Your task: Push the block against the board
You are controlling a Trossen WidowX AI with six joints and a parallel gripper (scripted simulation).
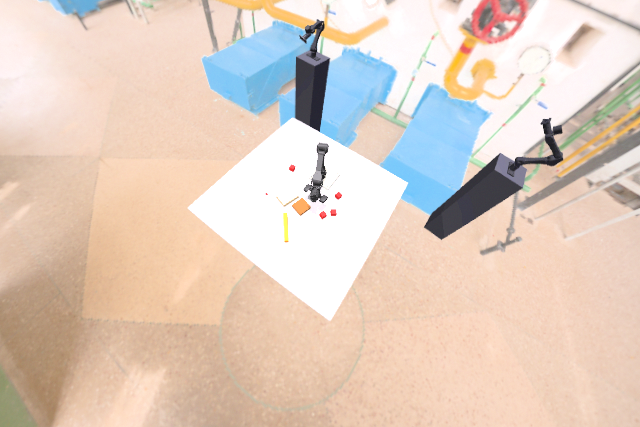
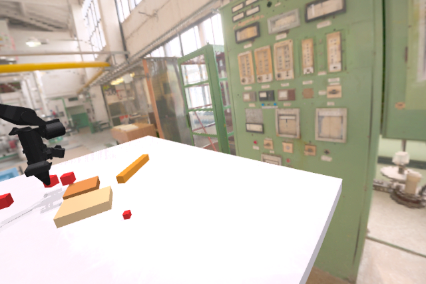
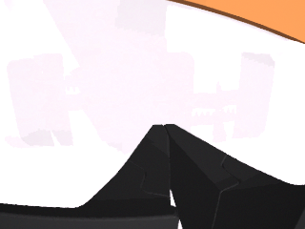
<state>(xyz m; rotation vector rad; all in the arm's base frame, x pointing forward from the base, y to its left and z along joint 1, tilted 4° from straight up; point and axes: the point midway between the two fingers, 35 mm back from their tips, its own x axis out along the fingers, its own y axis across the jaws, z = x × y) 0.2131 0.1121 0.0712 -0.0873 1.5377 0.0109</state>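
The square block lies 100 mm ahead of my gripper tip, 50 mm to the right of it and 40 mm below it. Round my gripper tip: long orange-yellow bar (300 mm ahead, 40 mm below, 20 mm to the right); tan board (180 mm to the right, 110 mm ahead, 40 mm below).
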